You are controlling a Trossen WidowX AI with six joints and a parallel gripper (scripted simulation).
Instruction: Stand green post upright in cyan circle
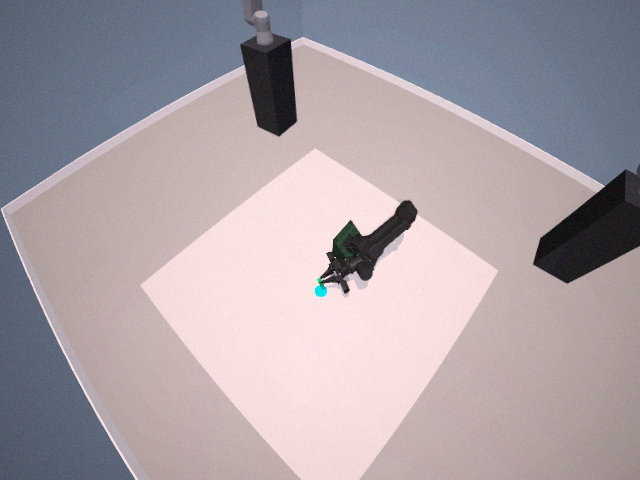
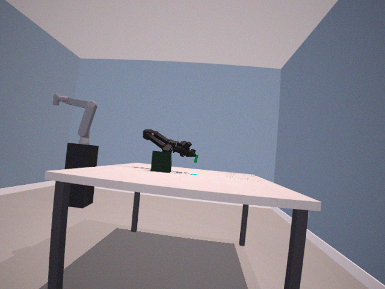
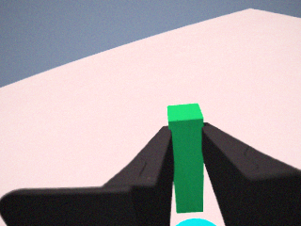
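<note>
Now: the cyan circle 10 mm behind my gripper tip and 150 mm below it. The rest, counted from my gripper tip: green post 20 mm below.
</note>
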